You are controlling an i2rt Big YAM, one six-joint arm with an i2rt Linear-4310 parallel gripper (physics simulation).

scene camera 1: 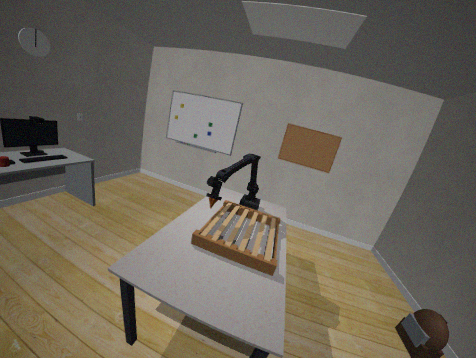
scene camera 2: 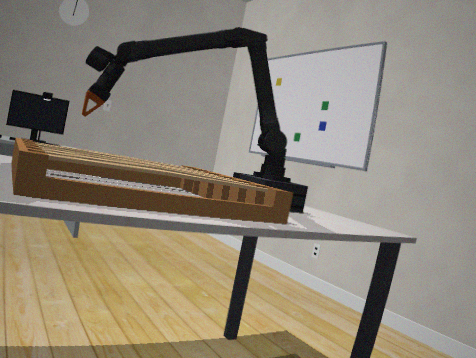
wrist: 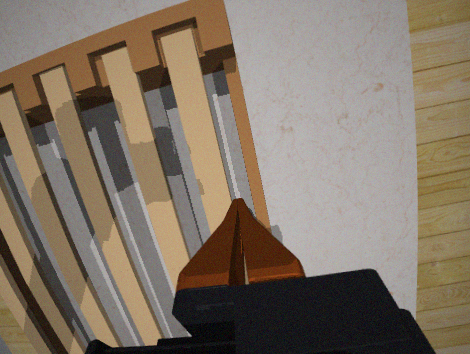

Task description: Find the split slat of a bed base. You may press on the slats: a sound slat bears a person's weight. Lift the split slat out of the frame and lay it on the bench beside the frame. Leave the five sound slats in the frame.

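The brown wooden bed frame (scene camera 1: 234, 253) (scene camera 2: 150, 203) (wrist: 216, 22) lies on the grey-white bench (scene camera 1: 200, 290) (scene camera 2: 350, 231) (wrist: 325, 165). Pale slats lie across it in notches. The outermost slat (scene camera 1: 215, 221) (wrist: 187, 85) at the frame's left side is in its notch, as is its neighbour (wrist: 122, 85). I see no crack in any slat; shadows cover parts of several. My gripper (scene camera 1: 212, 205) (scene camera 2: 85, 114) (wrist: 238, 204) is shut and empty. It hangs above the slats' height by the frame's left side. In the wrist view its orange tips overlap the outermost slat and the side rail.
The arm's base (scene camera 1: 249, 201) (scene camera 2: 270, 181) stands on the bench behind the frame. A stretch of bench top lies left of the frame in scene camera 1. A desk with a monitor (scene camera 1: 30, 133) (scene camera 2: 37, 112) stands far to the left.
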